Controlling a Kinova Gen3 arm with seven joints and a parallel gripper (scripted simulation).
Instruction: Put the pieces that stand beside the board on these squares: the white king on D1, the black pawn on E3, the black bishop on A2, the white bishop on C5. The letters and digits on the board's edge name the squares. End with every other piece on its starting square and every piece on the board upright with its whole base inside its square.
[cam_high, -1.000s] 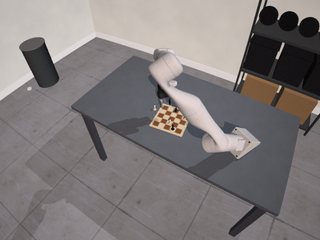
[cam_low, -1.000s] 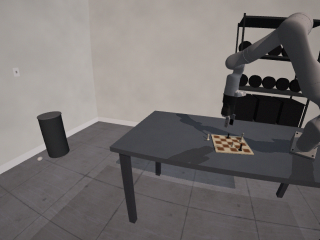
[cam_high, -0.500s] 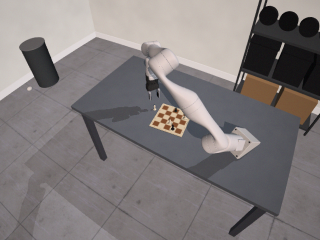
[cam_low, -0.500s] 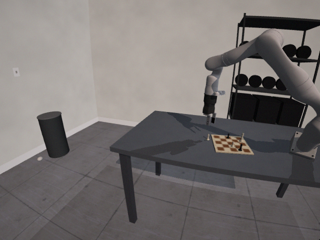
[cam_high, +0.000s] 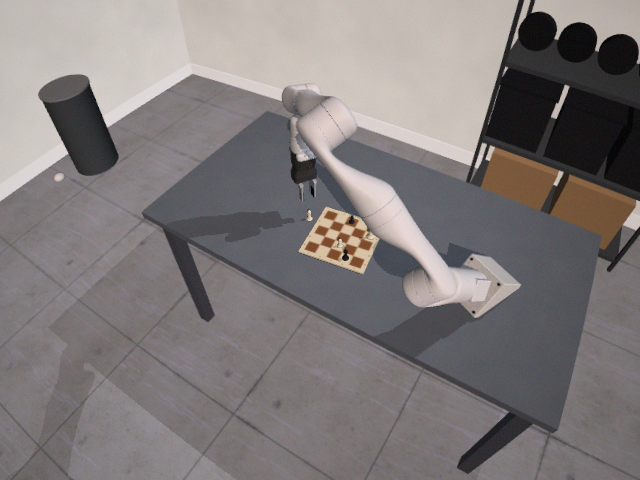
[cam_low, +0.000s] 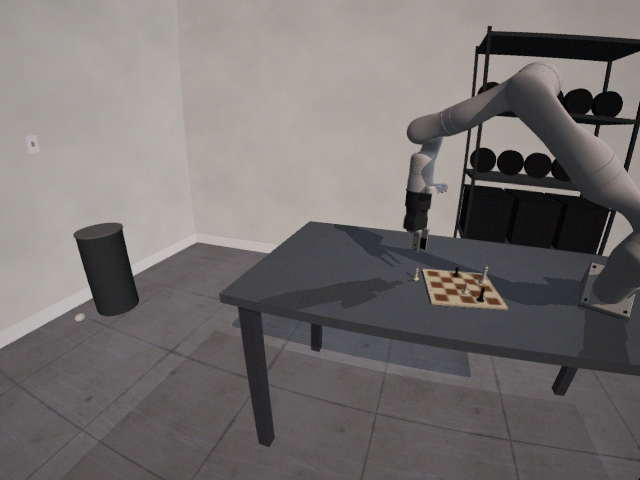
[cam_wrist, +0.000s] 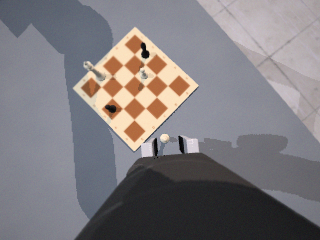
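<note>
My gripper is now 10 cm above the white bishop. From my hand the other things lie so: chessboard 15 cm behind, 12 cm below, 1 cm to the right; then black pawn 12 cm behind, 10 cm below, 8 cm to the right; then black bishop 21 cm behind, 9 cm below, 5 cm to the left.
</note>
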